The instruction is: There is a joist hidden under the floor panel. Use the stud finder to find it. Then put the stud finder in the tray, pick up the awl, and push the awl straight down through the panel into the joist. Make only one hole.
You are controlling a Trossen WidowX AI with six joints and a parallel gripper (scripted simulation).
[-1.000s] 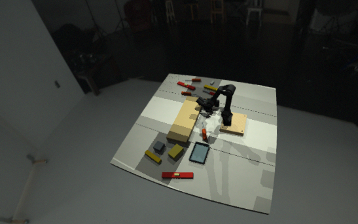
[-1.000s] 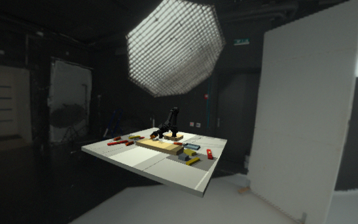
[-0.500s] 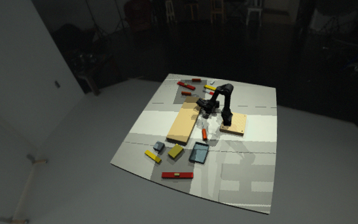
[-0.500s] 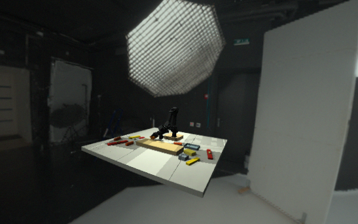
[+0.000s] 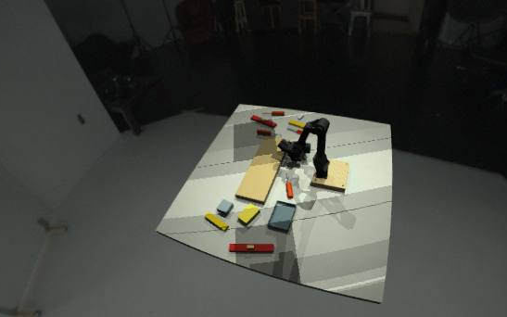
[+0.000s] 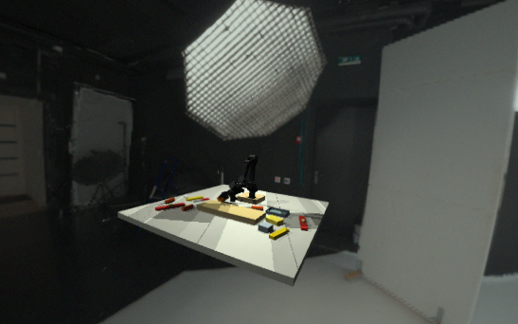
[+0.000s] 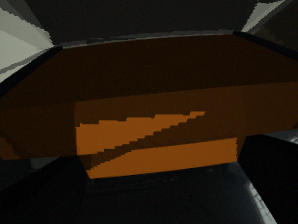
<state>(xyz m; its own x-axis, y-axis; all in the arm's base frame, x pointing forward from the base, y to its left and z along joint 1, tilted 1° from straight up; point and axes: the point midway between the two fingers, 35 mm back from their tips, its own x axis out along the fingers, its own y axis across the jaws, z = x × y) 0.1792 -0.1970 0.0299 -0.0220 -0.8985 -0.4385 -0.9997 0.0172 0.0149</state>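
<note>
My gripper tip is now 20 mm past the stud finder and 10 mm above it. Also, from my gripper tip: blue-grey tray: 520 mm to the left, 50 mm below, 20 mm ahead; yellow block: 540 mm to the left, 200 mm ahead, 50 mm below; awl: 60 mm below, 30 mm to the right, 30 mm behind.
</note>
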